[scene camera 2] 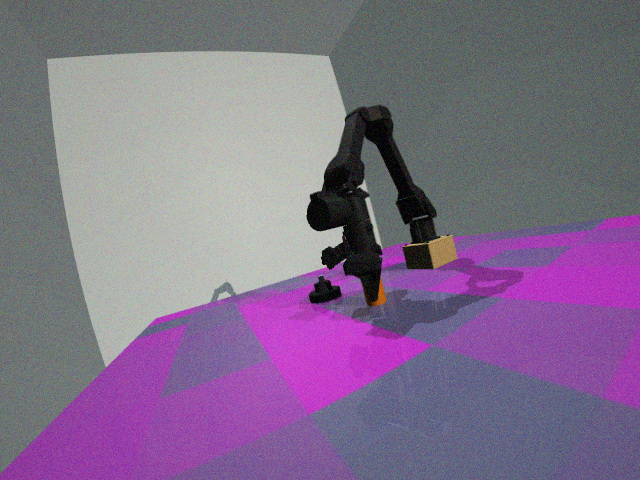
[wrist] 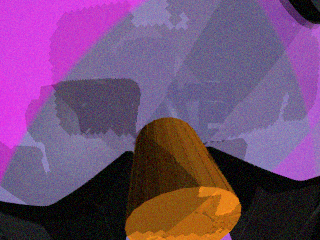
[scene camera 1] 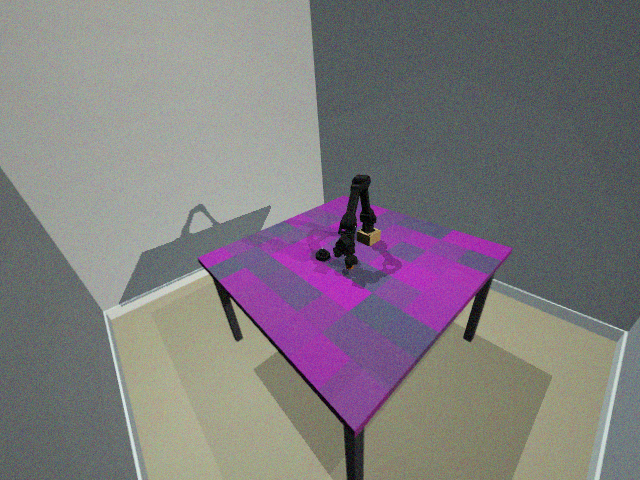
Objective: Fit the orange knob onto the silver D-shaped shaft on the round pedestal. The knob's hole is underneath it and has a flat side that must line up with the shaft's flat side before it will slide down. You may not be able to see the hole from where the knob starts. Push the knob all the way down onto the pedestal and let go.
Scene:
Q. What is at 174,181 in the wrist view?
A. An orange knob.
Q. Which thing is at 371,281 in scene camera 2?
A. My gripper.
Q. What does my gripper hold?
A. An orange knob.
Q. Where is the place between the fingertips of my gripper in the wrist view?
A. At 169,156

